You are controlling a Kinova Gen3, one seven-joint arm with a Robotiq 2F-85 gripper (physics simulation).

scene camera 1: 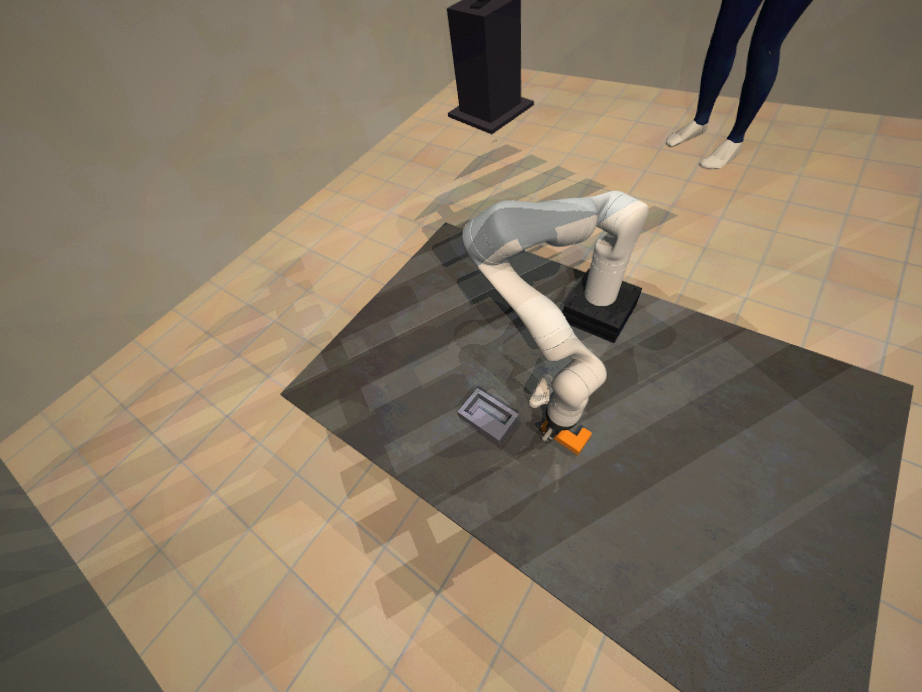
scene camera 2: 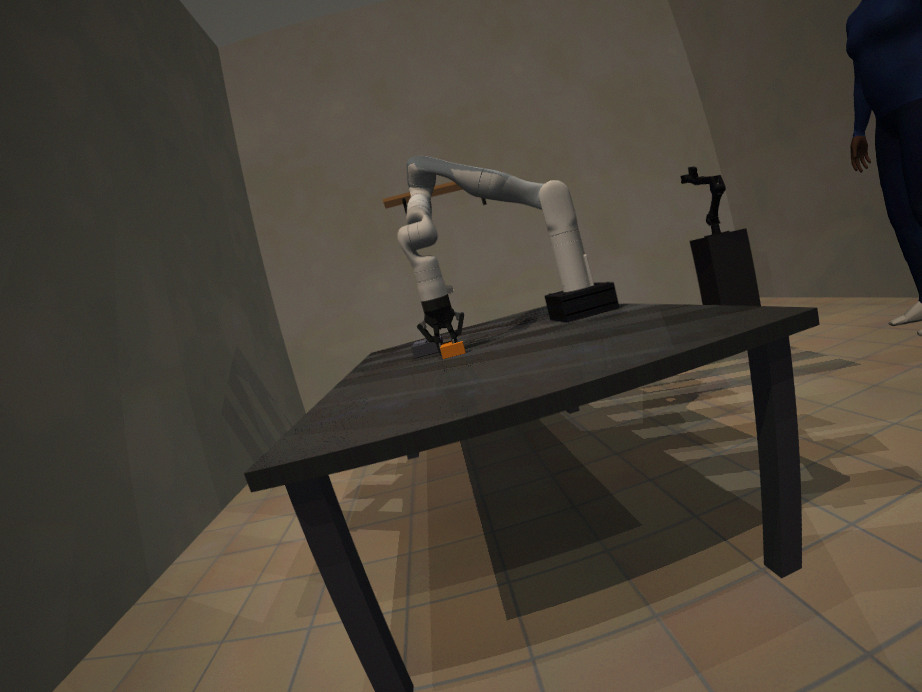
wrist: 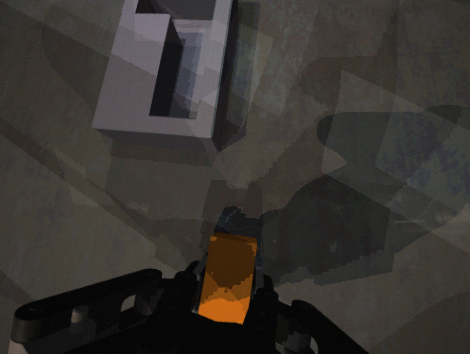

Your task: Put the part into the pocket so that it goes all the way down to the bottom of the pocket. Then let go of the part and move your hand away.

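Places are measured from the arm's base along level axes (x ahead, y left, z up), in millimetres.
Pixels of known places: gripper, fingertip midpoint: (scene camera 1: 553,432) (wrist: 231,273); arm's base at its link origin: (scene camera 1: 600,293) (scene camera 2: 577,288).
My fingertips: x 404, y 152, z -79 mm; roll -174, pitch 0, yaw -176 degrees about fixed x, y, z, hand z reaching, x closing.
Note:
Ahead of a thing's pixels: the offset from my fingertips to its top centre. Level surfaces: height alone.
The orange L-shaped part {17 mm back, 25 mm left, 30 mm up} (scene camera 1: 573,440) (scene camera 2: 452,349) (wrist: 230,270) lies at table-top height, flat side up. My gripper (scene camera 1: 549,435) (scene camera 2: 447,340) (wrist: 231,273) points down and is shut on one arm of the part, with a finger against each side. The rest of the part is hidden under the gripper in the wrist view and sticks out to the right of it in scene camera 1. The grey block with the L-shaped pocket {86 mm ahead, 154 mm right, 36 mm up} (scene camera 1: 493,426) (scene camera 2: 425,348) (wrist: 131,75) stands apart from the part, to its left in scene camera 1. The pocket is empty.
The dark table top {1 mm down} (scene camera 1: 670,521) (scene camera 2: 521,372) carries the part, the block and the arm's black base (scene camera 1: 592,324) (scene camera 2: 583,302). A dark pedestal (scene camera 1: 487,67) (scene camera 2: 726,268) and a standing person (scene camera 1: 759,67) (scene camera 2: 893,134) are beyond the table.

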